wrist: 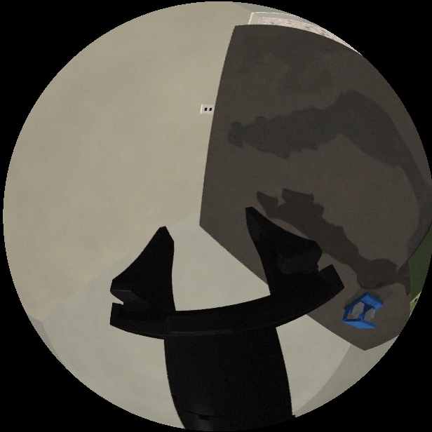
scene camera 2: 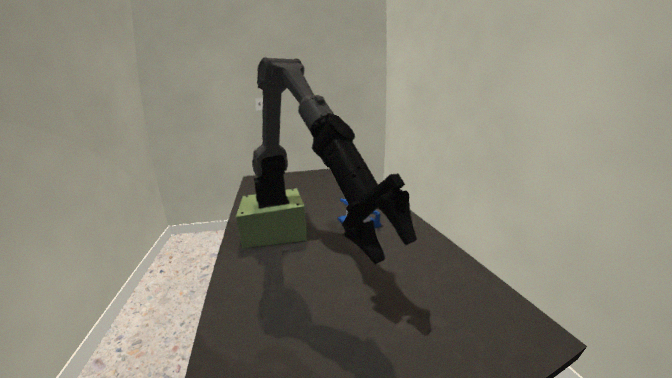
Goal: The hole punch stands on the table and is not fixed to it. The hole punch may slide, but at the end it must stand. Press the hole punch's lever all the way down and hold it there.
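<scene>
The hole punch, blue with grey parts, stands on the dark table. In the scene view it is partly hidden behind the gripper; in the wrist view it is small, at the lower right. The position of its lever is too small to tell. My black gripper is open, with nothing between its fingers. It hangs above the table, tilted downward, on the camera's side of the hole punch in the scene view, and apart from it.
A green box under the arm's base stands left of the hole punch in the scene view. The table's right edge runs beyond the hole punch and the gripper. Pale walls surround the table, with a wall socket. Arm shadows fall on the table.
</scene>
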